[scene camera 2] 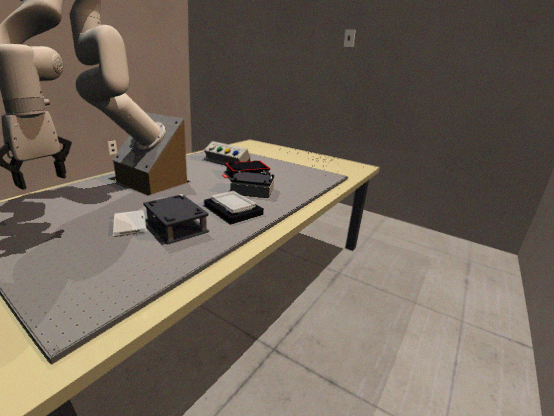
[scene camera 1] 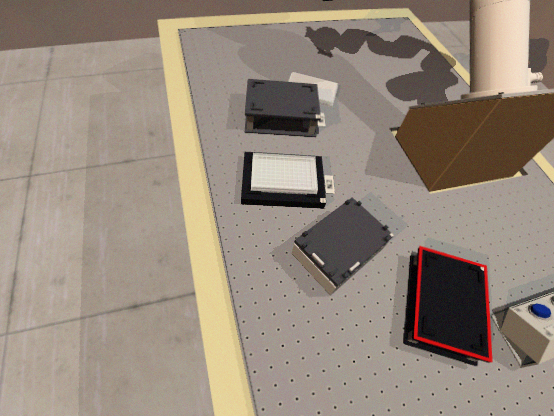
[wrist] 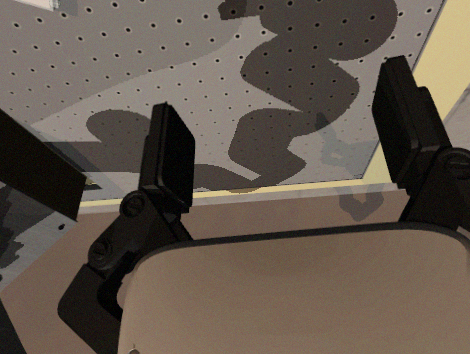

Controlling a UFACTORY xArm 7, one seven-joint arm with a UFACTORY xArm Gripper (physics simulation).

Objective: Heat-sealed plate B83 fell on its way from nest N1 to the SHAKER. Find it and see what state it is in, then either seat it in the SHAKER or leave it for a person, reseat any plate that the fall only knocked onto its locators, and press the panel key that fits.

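Places are measured from the arm's base along level axes (x ahead, y left, z up), in millimetres.
Pixels of known places: gripper, between the fingertips: (scene camera 2: 42, 182) (wrist: 273, 103); arm's base, origin of its link: (scene camera 2: 151, 137) (scene camera 1: 497, 95).
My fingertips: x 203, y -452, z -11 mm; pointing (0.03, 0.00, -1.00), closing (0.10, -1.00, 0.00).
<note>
Ahead of a thing's pixels: the offset from my fingertips to its top centre. "spot": to the spot under its first point. Level surfaces: height alone.
My gripper (scene camera 2: 40, 177) (wrist: 273, 103) is open and empty, high above the far end of the board, away from the plates. A white plate @(55 mm ahead, 175 mm left, 148 mm down) (scene camera 1: 327, 91) (scene camera 2: 129, 223) lies on the board against or close beside a dark raised stand (scene camera 1: 282, 97) (scene camera 2: 176, 207); its edge @(spot: 11 mm back, 181 mm left, 148 mm down) (wrist: 37, 4) shows in the wrist view. The stand partly hides it in scene camera 1, and its seal cannot be made out. Another white plate @(208 mm ahead, 445 mm left, 125 mm down) (scene camera 1: 284, 172) (scene camera 2: 233, 201) rests on a black base @(208 mm ahead, 445 mm left, 136 mm down) (scene camera 1: 285, 200) (scene camera 2: 240, 216); whether it sits fully down is unclear. The key panel @(176 mm back, 840 mm left, 78 mm down) (scene camera 1: 530, 325) (scene camera 2: 226, 153) shows coloured keys. Labels are unreadable.
A dark-topped box @(spot: 159 mm ahead, 627 mm left, 107 mm down) (scene camera 1: 344, 242) (scene camera 2: 251, 179) stands turned at an angle. A red-rimmed black stand (scene camera 1: 452, 305) (scene camera 2: 248, 166) is near the panel. The arm's wedge-shaped pedestal (scene camera 1: 475, 140) (scene camera 2: 167, 165) rises from the perforated board @(162 mm down) (scene camera 1: 300, 360) (scene camera 2: 115, 280).
</note>
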